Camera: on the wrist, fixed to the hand. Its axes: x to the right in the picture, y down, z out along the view.
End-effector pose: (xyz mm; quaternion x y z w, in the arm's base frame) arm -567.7 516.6 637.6 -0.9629 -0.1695 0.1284 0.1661
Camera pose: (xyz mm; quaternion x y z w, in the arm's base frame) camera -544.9 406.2 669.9 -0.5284 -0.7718 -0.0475 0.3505
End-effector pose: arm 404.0 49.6 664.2 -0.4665 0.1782 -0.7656 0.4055
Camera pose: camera 394.9 6.8 555.4 0.3565 0.2973 0.8624 0.2019
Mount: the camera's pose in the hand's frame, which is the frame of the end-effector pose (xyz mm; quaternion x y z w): -26.2 92.7 -66.9 0.1426 0.0448 -0.7065 0.6917
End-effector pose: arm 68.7 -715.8 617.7 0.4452 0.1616 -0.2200 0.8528
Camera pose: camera 89.2 -607.2 657.0 0.3253 0.4332 -0.7578 0.3637
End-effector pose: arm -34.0 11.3 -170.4 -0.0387 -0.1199 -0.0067 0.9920
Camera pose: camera -41.5 98.6 -248.4 0.1997 -0.0668 -0.6901 0.6924
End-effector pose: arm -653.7 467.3 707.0 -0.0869 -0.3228 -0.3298 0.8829
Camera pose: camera -575.3 527.7 644.1 0.3086 -0.2922 -0.8098 0.4046
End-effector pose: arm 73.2 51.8 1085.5 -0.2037 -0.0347 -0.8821 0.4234
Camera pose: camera 136.3 -3.9 1003.8 0.0165 0.2747 0.9135 0.2997
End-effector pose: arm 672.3 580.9 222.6 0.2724 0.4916 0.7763 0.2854
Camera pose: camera 627.0 488.8 279.4 -0.1530 0.6560 0.2774 0.6850
